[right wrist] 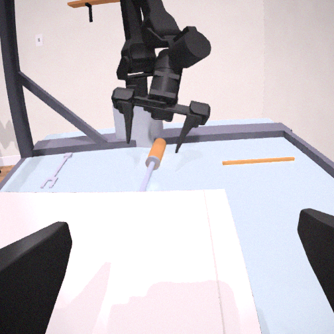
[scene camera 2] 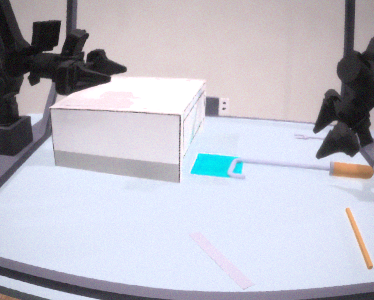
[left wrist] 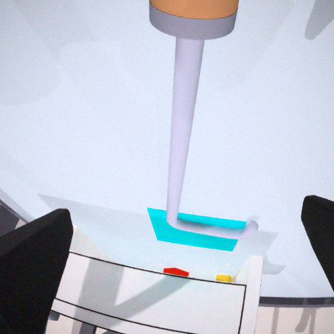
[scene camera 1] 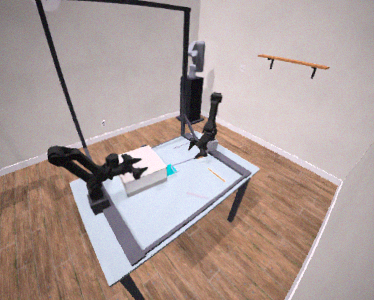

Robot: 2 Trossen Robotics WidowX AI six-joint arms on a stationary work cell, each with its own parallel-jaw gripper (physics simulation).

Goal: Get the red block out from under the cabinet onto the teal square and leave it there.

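Places are measured from the left arm's base along level axes (x down, y back, z left), in millimetres.
Pixels of known places: left gripper, between the fingertips: (scene camera 2: 315,144) (scene camera 1: 191,154); right gripper, between the fingertips: (scene camera 2: 119,74) (scene camera 1: 144,163); right arm's base, origin of its link: (scene camera 2: 6,121) (scene camera 1: 97,196).
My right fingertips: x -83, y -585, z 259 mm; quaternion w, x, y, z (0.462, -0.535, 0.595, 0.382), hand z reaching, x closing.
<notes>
Ahead of a thing's pixels: the offset from my right fingertips to its top centre.
The white cabinet {dx +61, dy -37, dz -101 mm} (scene camera 1: 145,159) (scene camera 2: 115,129) (left wrist: 215,305) (right wrist: 150,225) stands on the table. A bit of the red block (left wrist: 176,272) shows at the cabinet's open side in the left wrist view. The teal square (scene camera 1: 171,170) (scene camera 2: 207,165) (left wrist: 197,240) lies before that side. A hooked rod (scene camera 2: 285,163) (left wrist: 181,125) (right wrist: 147,177) with an orange handle lies with its hook over the square. My left gripper (scene camera 1: 194,150) (scene camera 2: 318,143) (left wrist: 189,216) (right wrist: 151,147) is open above the handle end. My right gripper (scene camera 1: 143,167) (scene camera 2: 118,74) (right wrist: 186,229) is open above the cabinet top.
A yellow block (left wrist: 223,278) shows beside the red one. A wrench {dx +188, dy +374, dz -386 mm} (scene camera 2: 307,136) (right wrist: 57,171) lies behind the rod. An orange stick {dx +189, dy +497, dz +57 mm} (scene camera 1: 216,174) (scene camera 2: 359,237) (right wrist: 258,161) and a flat pink strip {dx +195, dy +288, dz +185 mm} (scene camera 1: 197,195) (scene camera 2: 220,260) lie toward the table's front.
</notes>
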